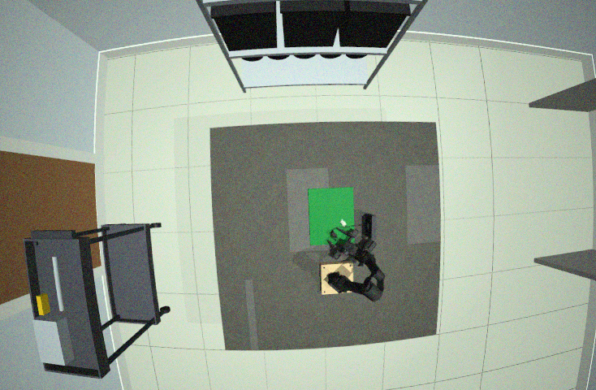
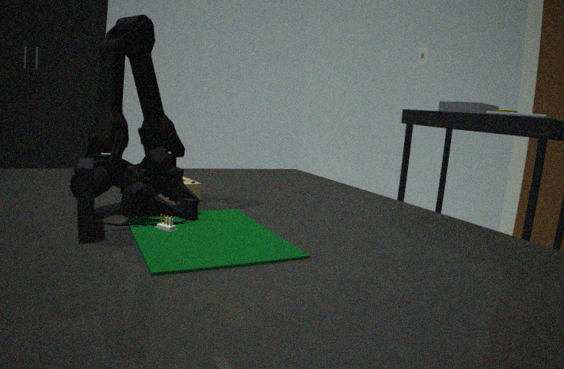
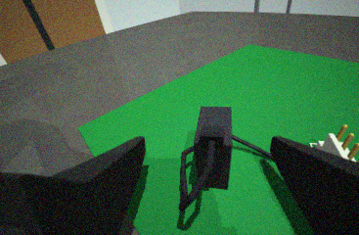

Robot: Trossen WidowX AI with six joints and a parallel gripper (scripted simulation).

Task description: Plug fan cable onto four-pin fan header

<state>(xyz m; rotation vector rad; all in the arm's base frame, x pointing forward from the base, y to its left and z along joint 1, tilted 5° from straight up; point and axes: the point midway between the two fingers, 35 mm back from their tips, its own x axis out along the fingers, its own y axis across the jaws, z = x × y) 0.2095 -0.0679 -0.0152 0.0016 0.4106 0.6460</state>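
The dark fan plug lies right at my gripper tip. Also, from my gripper tip: green board: 9 cm ahead, 4 cm below, 2 cm to the right; black fan: 19 cm to the right, 3 cm above; white four-pin header: 7 cm to the right, 4 cm ahead, 3 cm below.
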